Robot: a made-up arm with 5 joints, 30 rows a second.
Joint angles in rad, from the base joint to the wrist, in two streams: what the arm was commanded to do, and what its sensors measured. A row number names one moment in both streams.
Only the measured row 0 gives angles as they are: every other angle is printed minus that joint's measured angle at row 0.
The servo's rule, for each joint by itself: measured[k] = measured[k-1] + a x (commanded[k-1-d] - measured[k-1]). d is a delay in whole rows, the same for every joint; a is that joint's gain. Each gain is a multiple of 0.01, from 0.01 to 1. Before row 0 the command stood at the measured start. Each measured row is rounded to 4 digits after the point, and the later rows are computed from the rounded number. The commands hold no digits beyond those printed.
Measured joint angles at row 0:
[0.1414, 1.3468, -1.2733, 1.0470, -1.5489]
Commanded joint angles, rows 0 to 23:
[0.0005, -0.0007, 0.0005, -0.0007, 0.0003]
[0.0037, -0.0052, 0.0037, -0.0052, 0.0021]
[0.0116, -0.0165, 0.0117, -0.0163, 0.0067]
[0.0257, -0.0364, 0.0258, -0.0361, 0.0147]
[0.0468, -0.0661, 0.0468, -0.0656, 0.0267]
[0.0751, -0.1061, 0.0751, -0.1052, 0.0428]
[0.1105, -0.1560, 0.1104, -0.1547, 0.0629]
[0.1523, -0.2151, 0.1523, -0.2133, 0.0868]
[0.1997, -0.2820, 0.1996, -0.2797, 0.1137]
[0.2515, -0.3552, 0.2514, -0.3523, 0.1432]
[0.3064, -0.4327, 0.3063, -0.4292, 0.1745]
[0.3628, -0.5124, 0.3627, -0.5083, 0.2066]
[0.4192, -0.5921, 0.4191, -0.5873, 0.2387]
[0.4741, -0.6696, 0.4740, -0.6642, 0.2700]
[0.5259, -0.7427, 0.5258, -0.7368, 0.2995]
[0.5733, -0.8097, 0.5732, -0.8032, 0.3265]
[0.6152, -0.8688, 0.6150, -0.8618, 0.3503]
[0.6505, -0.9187, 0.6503, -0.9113, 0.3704]
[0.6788, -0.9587, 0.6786, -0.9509, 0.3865]
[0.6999, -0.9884, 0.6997, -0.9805, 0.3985]
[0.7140, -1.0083, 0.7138, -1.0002, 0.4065]
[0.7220, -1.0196, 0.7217, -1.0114, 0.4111]
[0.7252, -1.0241, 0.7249, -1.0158, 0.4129]
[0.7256, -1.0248, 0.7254, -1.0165, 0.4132]
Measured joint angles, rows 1 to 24:
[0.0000, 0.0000, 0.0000, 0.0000, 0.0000]
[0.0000, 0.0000, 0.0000, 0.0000, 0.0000]
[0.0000, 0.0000, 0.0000, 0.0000, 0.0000]
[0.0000, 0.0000, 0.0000, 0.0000, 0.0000]
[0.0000, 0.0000, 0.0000, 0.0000, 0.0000]
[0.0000, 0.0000, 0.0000, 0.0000, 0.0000]
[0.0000, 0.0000, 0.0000, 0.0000, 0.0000]
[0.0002, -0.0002, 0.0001, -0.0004, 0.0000]
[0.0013, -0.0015, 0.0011, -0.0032, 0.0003]
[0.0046, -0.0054, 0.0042, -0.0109, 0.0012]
[0.0114, -0.0135, 0.0105, -0.0258, 0.0031]
[0.0227, -0.0272, 0.0210, -0.0493, 0.0064]
[0.0395, -0.0477, 0.0367, -0.0823, 0.0115]
[0.0622, -0.0759, 0.0581, -0.1250, 0.0187]
[0.0910, -0.1121, 0.0854, -0.1771, 0.0282]
[0.1258, -0.1563, 0.1185, -0.2376, 0.0402]
[0.1660, -0.2080, 0.1570, -0.3053, 0.0546]
[0.2109, -0.2664, 0.2003, -0.3784, 0.0714]
[0.2595, -0.3304, 0.2474, -0.4550, 0.0903]
[0.3106, -0.3984, 0.2972, -0.5331, 0.1111]
[0.3629, -0.4689, 0.3485, -0.6104, 0.1333]
[0.4151, -0.5401, 0.3999, -0.6850, 0.1566]
[0.4657, -0.6102, 0.4502, -0.7547, 0.1804]
[0.5135, -0.6774, 0.4980, -0.8179, 0.2042]
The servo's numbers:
d 7
a 0.32 0.26 0.29 0.59 0.14

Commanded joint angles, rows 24 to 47:
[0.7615, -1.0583, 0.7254, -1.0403, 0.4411]
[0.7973, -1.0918, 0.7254, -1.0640, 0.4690]
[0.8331, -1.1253, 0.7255, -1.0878, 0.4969]
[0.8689, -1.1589, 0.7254, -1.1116, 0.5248]
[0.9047, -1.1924, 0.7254, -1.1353, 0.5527]
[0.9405, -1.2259, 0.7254, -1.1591, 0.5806]
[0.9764, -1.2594, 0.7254, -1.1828, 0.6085]
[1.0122, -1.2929, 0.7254, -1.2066, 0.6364]
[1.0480, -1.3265, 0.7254, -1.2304, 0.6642]
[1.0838, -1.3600, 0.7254, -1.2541, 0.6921]
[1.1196, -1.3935, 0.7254, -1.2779, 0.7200]
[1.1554, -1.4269, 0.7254, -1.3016, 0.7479]
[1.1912, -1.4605, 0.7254, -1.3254, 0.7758]
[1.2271, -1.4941, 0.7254, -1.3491, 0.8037]
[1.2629, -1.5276, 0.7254, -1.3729, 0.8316]
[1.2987, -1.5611, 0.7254, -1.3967, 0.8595]
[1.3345, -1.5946, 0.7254, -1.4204, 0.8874]
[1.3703, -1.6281, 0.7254, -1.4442, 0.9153]
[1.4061, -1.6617, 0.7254, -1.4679, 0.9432]
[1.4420, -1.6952, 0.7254, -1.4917, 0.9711]
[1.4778, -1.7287, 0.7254, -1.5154, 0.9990]
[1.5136, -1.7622, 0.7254, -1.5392, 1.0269]
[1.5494, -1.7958, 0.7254, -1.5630, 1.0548]
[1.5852, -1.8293, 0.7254, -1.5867, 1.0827]
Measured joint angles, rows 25 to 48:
[0.5573, -0.7401, 0.5422, -0.8730, 0.2275]
[0.5962, -0.7969, 0.5818, -0.9190, 0.2498]
[0.6294, -0.8467, 0.6160, -0.9553, 0.2706]
[0.6565, -0.8887, 0.6444, -0.9818, 0.2896]
[0.6775, -0.9227, 0.6668, -0.9993, 0.3066]
[0.6928, -0.9491, 0.6836, -1.0090, 0.3215]
[0.7033, -0.9688, 0.6957, -1.0134, 0.3343]
[0.7219, -0.9921, 0.7043, -1.0293, 0.3493]
[0.7460, -1.0180, 0.7104, -1.0498, 0.3661]
[0.7739, -1.0459, 0.7148, -1.0722, 0.3844]
[0.8043, -1.0753, 0.7179, -1.0954, 0.4041]
[0.8364, -1.1057, 0.7201, -1.1189, 0.4249]
[0.8697, -1.1370, 0.7216, -1.1426, 0.4467]
[0.9038, -1.1688, 0.7227, -1.1663, 0.4694]
[0.9385, -1.2011, 0.7235, -1.1901, 0.4928]
[0.9735, -1.2337, 0.7241, -1.2139, 0.5168]
[1.0088, -1.2665, 0.7245, -1.2376, 0.5413]
[1.0443, -1.2995, 0.7248, -1.2614, 0.5663]
[1.0799, -1.3326, 0.7250, -1.2851, 0.5917]
[1.1155, -1.3659, 0.7251, -1.3089, 0.6175]
[1.1512, -1.3992, 0.7252, -1.3326, 0.6436]
[1.1869, -1.4326, 0.7253, -1.3564, 0.6699]
[1.2227, -1.4660, 0.7253, -1.3802, 0.6964]
[1.2585, -1.4994, 0.7253, -1.4039, 0.7231]

